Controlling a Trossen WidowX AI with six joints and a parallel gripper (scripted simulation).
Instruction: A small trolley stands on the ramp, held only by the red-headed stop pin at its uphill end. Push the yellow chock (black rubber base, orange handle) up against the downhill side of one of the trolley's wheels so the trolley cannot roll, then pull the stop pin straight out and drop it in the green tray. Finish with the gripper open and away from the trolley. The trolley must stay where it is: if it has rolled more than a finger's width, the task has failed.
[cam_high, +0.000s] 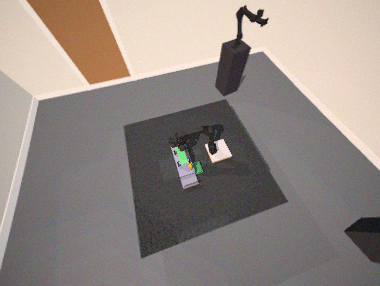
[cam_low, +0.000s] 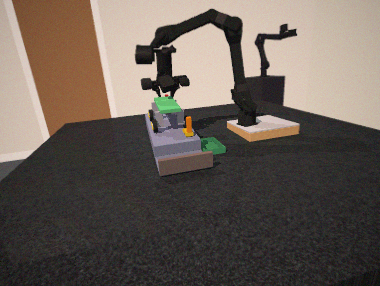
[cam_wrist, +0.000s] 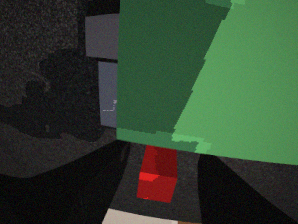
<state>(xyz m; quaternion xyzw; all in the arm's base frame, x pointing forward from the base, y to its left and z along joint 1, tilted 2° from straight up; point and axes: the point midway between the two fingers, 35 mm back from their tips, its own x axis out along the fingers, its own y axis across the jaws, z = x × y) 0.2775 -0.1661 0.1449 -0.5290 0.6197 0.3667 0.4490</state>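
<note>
My gripper tip is now 10 mm above the red-headed stop pin. Round my gripper tip: grey ramp (40 mm ahead, 120 mm to the left, 90 mm below); then yellow chock (10 mm ahead, 230 mm to the left, 60 mm below); then trolley (40 mm ahead, 110 mm to the left, 30 mm below).
</note>
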